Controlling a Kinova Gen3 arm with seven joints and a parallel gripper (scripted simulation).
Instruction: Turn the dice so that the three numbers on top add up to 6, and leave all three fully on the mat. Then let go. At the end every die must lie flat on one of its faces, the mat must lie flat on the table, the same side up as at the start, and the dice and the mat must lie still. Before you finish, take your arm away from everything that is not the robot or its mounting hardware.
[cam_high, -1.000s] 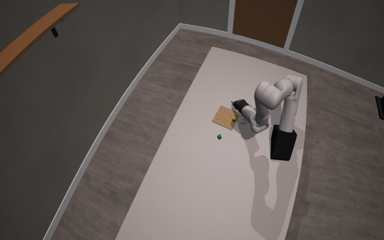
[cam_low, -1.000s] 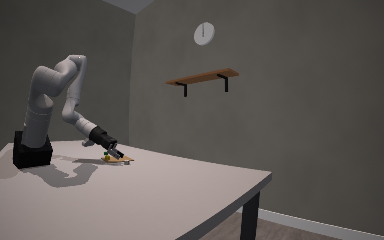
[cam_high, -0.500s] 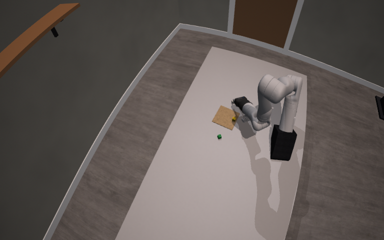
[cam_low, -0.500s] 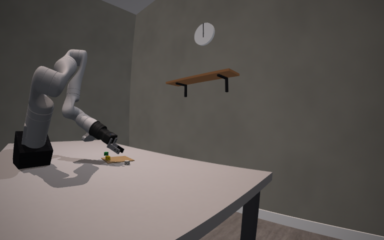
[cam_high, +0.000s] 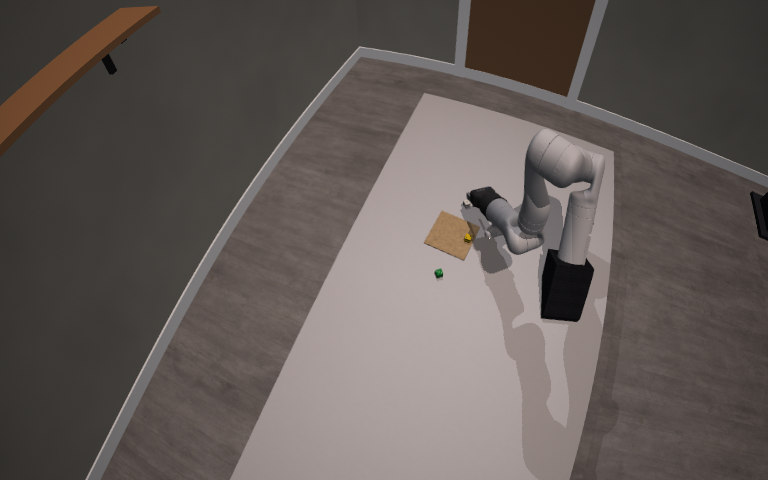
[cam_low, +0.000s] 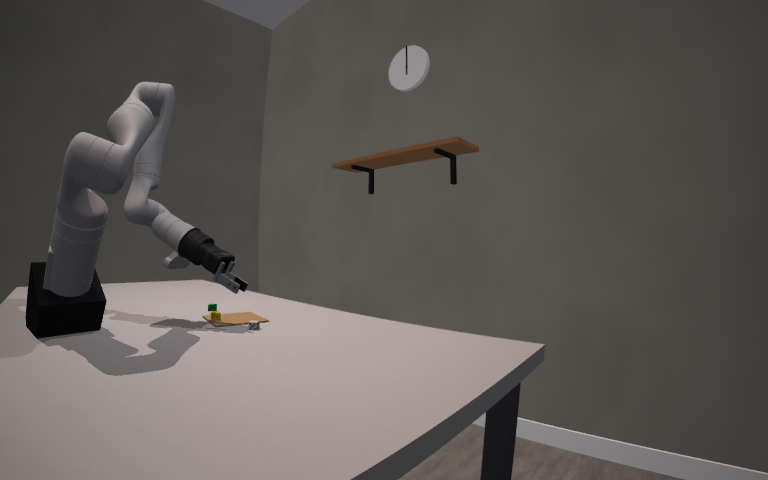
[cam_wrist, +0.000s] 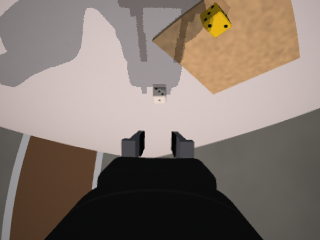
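The white die is 9 cm below my hand, 3 cm to the right of it and 3 cm ahead of it. Round my hand: green die: 25 cm to the left, 9 cm below, 3 cm ahead; then yellow die: 10 cm to the left, 9 cm below, 2 cm behind; then tan mat: 10 cm to the left, 10 cm below, 4 cm ahead.
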